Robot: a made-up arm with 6 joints.
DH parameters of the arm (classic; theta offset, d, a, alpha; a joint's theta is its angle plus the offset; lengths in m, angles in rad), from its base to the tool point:
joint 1: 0 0.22 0 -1.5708
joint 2: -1.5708 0 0.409 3.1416
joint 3: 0 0 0 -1.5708
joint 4: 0 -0.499 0 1.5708
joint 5: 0 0.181 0 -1.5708
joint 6: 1.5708 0 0 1.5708
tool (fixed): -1.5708 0 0 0
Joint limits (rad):
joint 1: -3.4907..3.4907
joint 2: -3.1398..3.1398
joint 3: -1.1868..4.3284
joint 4: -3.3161..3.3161
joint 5: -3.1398..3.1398
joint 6: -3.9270..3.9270
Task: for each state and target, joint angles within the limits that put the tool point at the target. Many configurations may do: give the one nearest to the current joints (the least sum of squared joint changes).
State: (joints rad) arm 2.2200 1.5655 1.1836 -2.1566 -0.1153 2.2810
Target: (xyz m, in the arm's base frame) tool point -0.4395 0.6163 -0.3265
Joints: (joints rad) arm 2.0914 2.0948 1.7056 -1.9962 -0.1153 2.2810
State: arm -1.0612 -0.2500 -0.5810 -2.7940 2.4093 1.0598
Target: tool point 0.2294 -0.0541 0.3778
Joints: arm -0.9304 -0.8930 -0.8926 -2.5639 2.4093 1.0598
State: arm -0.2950 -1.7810 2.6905 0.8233 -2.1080 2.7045
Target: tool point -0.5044 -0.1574 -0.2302
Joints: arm 0.0494 -1.4413 2.8208 0.7511 -2.1080 2.7045
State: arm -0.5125 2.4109 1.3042 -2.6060 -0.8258 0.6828
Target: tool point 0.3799 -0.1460 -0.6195
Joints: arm -0.6612 2.6533 1.7426 -2.2815 -0.8258 0.6828
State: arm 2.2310 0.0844 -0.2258 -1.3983 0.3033 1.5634
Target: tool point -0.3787 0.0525 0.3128
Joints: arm 2.9348 -0.1128 -0.4012 -1.7171 0.3033 1.5634
